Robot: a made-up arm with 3 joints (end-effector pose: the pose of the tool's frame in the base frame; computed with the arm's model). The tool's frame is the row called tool. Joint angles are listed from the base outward.
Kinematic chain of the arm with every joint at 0, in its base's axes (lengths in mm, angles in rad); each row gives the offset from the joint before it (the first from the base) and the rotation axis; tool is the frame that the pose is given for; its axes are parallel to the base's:
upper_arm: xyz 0 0 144 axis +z
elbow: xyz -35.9 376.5 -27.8 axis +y
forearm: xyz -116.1 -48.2 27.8 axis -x
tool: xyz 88.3 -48.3 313
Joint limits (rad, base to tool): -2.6..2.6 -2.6..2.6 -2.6..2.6
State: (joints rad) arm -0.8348 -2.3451 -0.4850
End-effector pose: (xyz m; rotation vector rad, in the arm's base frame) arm -0.0430 0.2555 -0.1010 -0.6914 -2.1313 0.1239
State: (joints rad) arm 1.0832 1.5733 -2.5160
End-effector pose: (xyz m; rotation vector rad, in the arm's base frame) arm -0.2986 -0.1700 0.1446 1.1048 1.2707 -1.1089
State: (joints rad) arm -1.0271 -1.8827 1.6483
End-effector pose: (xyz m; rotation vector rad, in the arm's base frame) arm 0.5116 0.3987 0.0739 -1.9594 -0.8065 -2.1630
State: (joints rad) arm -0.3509 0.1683 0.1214
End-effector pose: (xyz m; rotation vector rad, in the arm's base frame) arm 0.1041 0.3008 0.4603 -0.0903 0.1876 -0.3394
